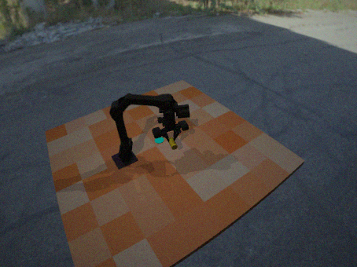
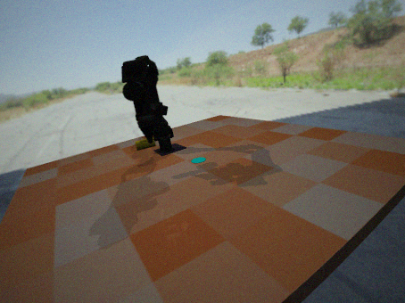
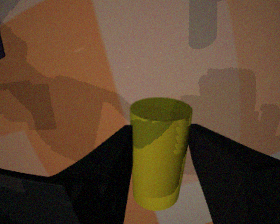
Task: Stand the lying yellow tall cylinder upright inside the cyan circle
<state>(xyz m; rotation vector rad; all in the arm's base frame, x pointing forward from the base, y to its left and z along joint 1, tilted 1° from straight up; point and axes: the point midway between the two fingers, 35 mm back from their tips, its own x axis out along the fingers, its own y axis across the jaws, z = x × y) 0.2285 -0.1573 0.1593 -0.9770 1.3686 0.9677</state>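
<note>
Now: the cyan circle 20 mm ahead of my gripper tip, 170 mm to the left of it and 130 mm below it. The rest, counted from my gripper tip: yellow tall cylinder: 10 mm behind, 20 mm to the right.
</note>
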